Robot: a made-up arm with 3 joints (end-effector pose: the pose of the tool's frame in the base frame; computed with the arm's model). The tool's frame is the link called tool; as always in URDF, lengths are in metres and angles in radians. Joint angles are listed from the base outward.
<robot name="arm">
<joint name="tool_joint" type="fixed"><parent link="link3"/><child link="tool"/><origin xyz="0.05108 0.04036 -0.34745" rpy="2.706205 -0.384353 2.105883"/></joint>
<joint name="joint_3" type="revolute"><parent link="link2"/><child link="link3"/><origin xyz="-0.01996 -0.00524 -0.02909" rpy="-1.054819 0.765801 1.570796"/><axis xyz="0 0 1"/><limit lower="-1.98" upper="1.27" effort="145" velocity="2.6"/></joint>
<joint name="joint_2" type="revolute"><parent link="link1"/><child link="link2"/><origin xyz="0.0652 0.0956 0.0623" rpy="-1.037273 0.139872 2.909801"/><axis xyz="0 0 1"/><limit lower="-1.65" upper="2.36" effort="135" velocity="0.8"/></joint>
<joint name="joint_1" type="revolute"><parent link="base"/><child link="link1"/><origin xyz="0.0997 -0.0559 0.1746" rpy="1.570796 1.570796 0"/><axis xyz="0 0 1"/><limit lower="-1.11" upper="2.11" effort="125" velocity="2.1"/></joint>
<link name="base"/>
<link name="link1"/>
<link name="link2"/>
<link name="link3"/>
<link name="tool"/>
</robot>
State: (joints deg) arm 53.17 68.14 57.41
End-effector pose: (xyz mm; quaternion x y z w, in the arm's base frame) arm 131.2 156.4 424.1 0.0769 -0.3137 -0.8429 0.4304
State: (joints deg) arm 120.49 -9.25 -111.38
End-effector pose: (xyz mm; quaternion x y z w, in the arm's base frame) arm -229.9 -117.1 364.9 -0.5339 -0.4685 0.3204 0.6268
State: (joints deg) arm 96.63 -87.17 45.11
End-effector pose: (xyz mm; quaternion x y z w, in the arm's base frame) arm 314.4 -258.4 562.3 0.1321 0.4436 -0.0992 0.8809
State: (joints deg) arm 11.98 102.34 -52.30
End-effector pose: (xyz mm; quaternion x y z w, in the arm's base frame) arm 214.8 230.7 86.9 -0.7953 0.0021 -0.2008 0.5720
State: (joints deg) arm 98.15 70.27 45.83
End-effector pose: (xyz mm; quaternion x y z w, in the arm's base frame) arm -36.9 169.3 373.4 0.3115 -0.4782 -0.7557 0.3212
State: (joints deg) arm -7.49 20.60 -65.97
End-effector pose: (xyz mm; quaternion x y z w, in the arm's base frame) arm 404.1 49.0 314.5 -0.3055 0.4778 0.2507 0.7845
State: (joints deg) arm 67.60 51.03 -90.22
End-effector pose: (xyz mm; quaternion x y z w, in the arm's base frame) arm 44.2 159.9 380.3 -0.6270 -0.1011 -0.0033 0.7724
